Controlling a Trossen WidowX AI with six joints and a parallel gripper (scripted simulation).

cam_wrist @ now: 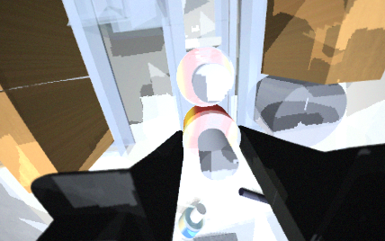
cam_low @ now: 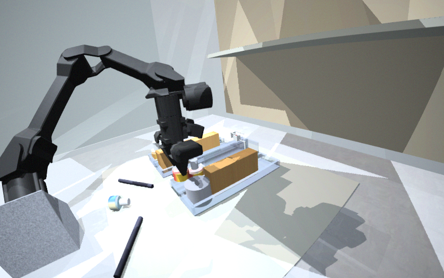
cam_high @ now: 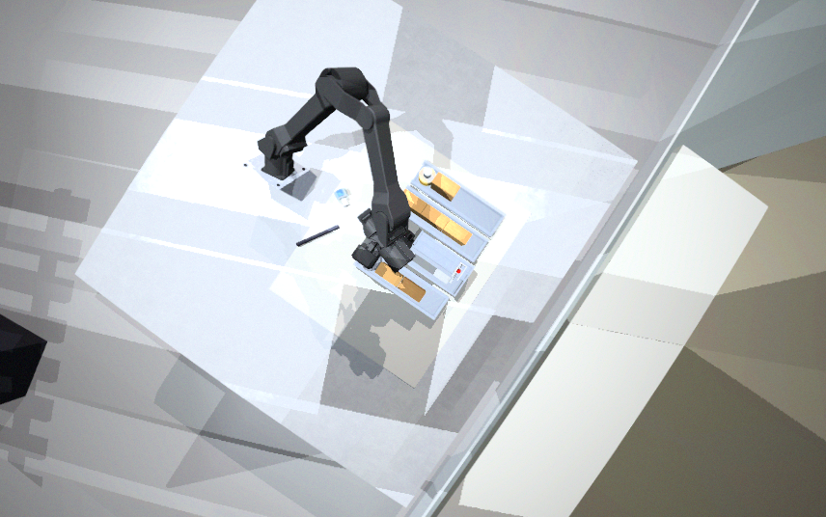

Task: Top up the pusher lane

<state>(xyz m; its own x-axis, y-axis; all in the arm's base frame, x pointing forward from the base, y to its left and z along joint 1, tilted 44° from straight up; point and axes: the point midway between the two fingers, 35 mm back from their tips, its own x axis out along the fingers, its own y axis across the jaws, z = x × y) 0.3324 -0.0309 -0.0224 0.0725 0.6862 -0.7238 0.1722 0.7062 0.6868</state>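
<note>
Right now my gripper tip is 80 mm to the left of the grey cylinder, 20 mm above it and 10 mm past it. Also, from my gripper tip: red mark 230 mm ahead, 20 mm above; sprung lane 150 mm ahead, 30 mm below.
</note>
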